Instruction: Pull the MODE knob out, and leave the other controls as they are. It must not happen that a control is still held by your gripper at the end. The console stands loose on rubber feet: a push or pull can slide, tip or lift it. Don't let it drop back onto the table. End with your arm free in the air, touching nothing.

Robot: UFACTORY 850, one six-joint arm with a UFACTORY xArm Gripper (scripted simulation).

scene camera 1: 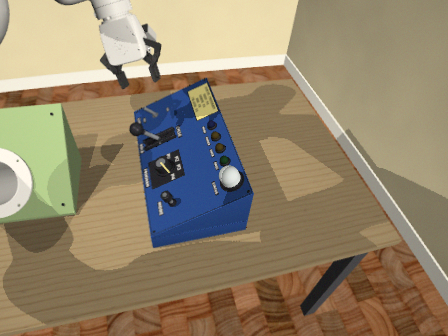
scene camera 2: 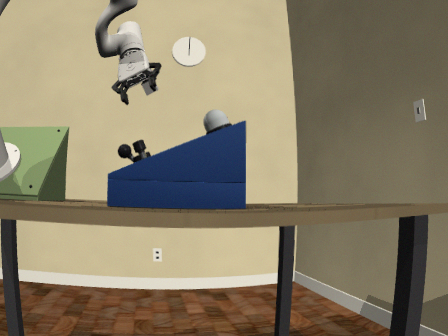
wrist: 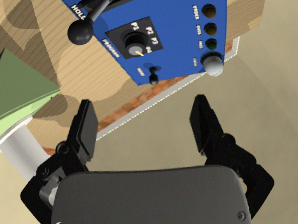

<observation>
The pictures show: the gripper and a blue sloped console.
The gripper also shows in scene camera 2 and in the wrist view.
</observation>
